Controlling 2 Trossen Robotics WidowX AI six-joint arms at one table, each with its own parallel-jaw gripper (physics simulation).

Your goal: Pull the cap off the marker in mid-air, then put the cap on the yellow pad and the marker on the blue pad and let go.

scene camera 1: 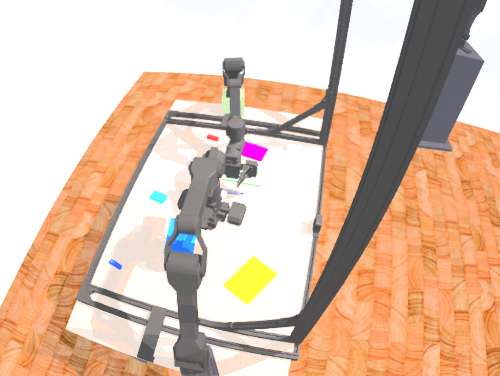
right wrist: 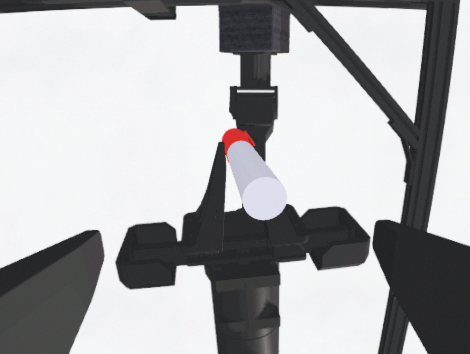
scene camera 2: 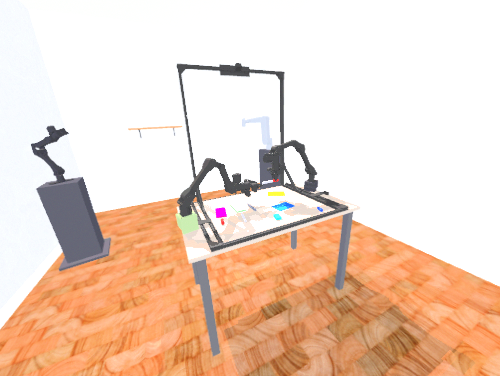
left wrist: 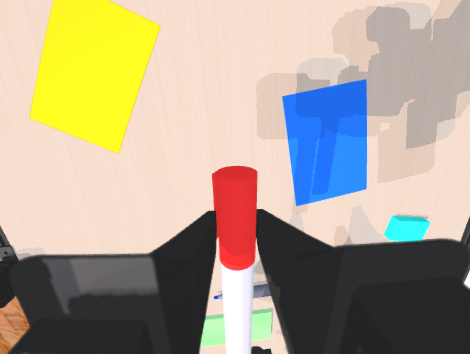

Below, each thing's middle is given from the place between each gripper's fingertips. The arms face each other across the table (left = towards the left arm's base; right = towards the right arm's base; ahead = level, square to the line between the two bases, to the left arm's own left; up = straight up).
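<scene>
I find the yellow pad (scene camera 1: 254, 276) 170 mm below my left hand, 110 mm to the left of it and 120 mm behind it. That left hand is itself 170 mm above the blue pad (left wrist: 326, 128), 130 mm short of it and 30 mm to the left of it.
From my right hand, the yellow pad is 100 mm behind, 250 mm to the left and 170 mm below. The blue pad is 150 mm ahead of my right hand, 110 mm to the left of it and 170 mm below it.
</scene>
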